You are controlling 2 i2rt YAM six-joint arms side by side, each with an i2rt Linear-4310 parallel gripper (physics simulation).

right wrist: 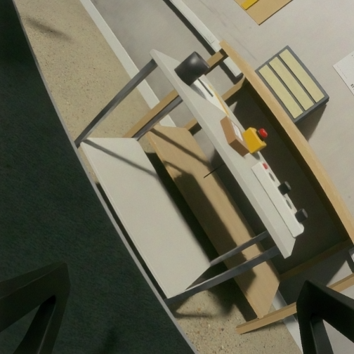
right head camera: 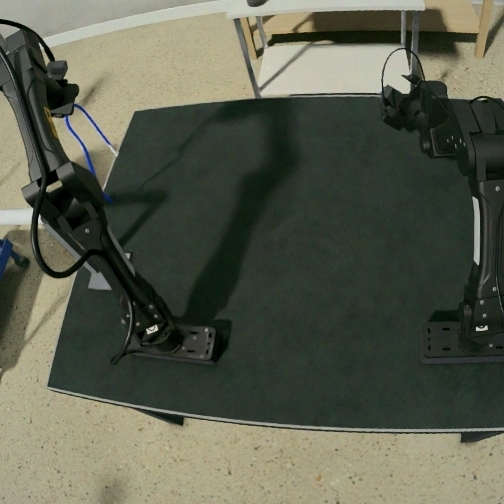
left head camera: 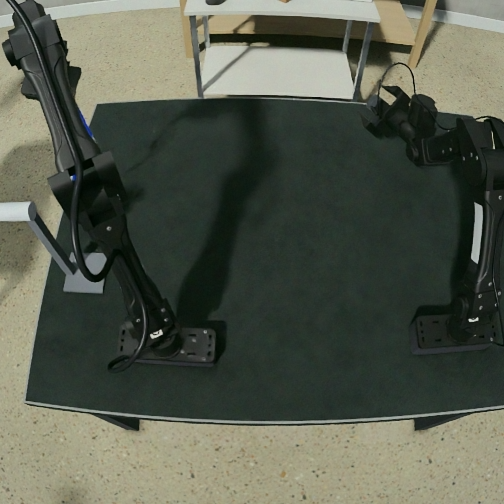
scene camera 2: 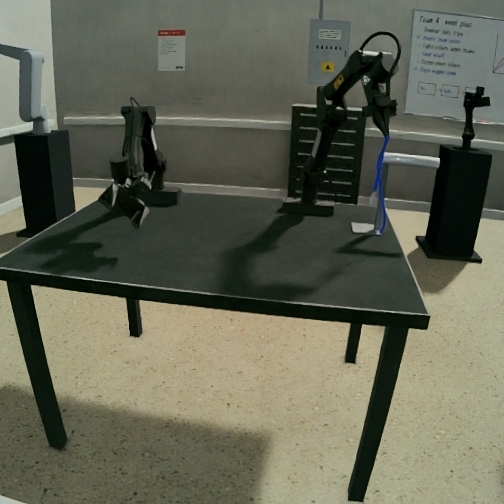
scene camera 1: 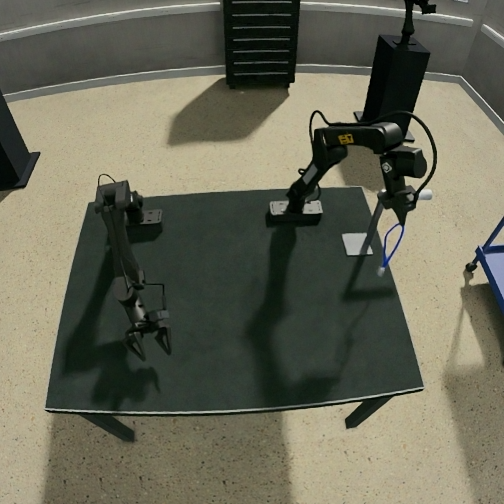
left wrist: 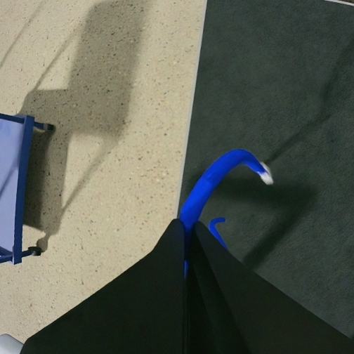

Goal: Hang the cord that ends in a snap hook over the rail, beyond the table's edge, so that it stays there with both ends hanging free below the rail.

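The blue cord (left head camera: pixel 86 124) (right head camera: pixel 85 145) (scene camera 2: pixel 379 172) (left wrist: pixel 205 187) hangs in two strands from my left gripper (scene camera 1: pixel 403 224) (scene camera 2: pixel 387 135) (left wrist: pixel 184 233), which is shut on it between its ends. The pale snap hook (right head camera: pixel 114 150) (scene camera 1: pixel 381 271) (scene camera 2: pixel 374 199) (left wrist: pixel 266 175) is on one strand; the other strand hangs lower. The white rail (left head camera: pixel 15 211) (right head camera: pixel 20 216) (scene camera 1: pixel 425 195) (scene camera 2: pixel 412 160) juts beyond the table's edge. My left gripper is higher than the rail, and in the right head view it is farther back; the cord is apart from the rail. My right gripper (scene camera 1: pixel 156 355) (right wrist: pixel 186 289) is open and empty over the table.
The rail's grey post stands on a plate (left head camera: pixel 86 281) (scene camera 1: pixel 356 244) near the table's edge. The dark table (left head camera: pixel 300 250) (scene camera 1: pixel 215 300) carries both arm bases. A blue cart (scene camera 1: pixel 495 260) (left wrist: pixel 20 200) stands beyond the rail's side. A white bench (left head camera: pixel 280 72) (right wrist: pixel 145 215) stands behind the table.
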